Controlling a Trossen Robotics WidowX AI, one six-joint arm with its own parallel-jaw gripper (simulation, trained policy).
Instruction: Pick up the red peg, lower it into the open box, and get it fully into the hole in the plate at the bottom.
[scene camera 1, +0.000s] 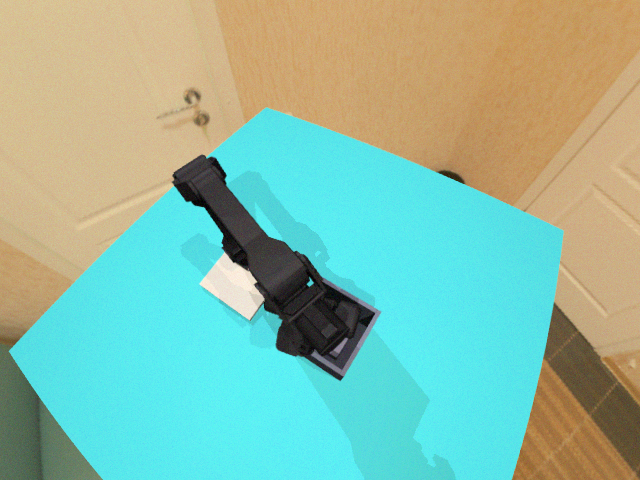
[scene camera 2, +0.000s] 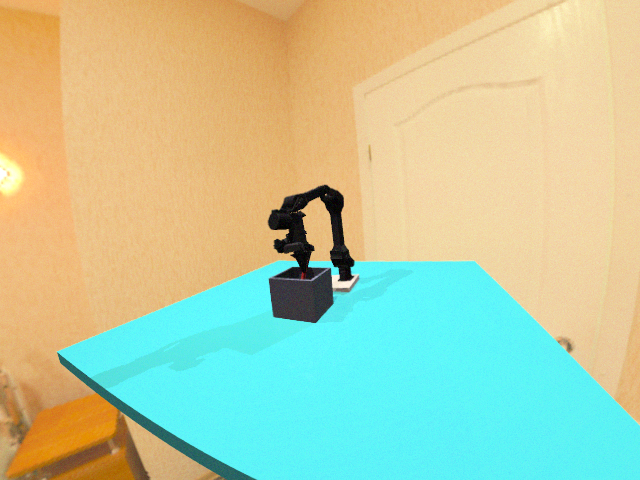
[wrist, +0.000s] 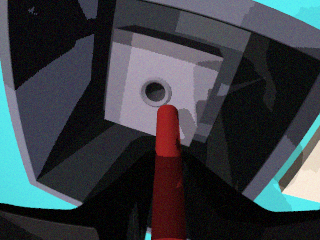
Note:
I see my gripper (scene camera 1: 321, 316), a dark grey box (scene camera 2: 307, 300) and a light plate (wrist: 148, 68).
The dark grey box also shows in scene camera 1 (scene camera 1: 369, 315) and in the wrist view (wrist: 254, 118). My gripper also shows in scene camera 2 (scene camera 2: 304, 272) and in the wrist view (wrist: 167, 158). Scene camera 2 does not show the light plate, which is hidden by the dark grey box.

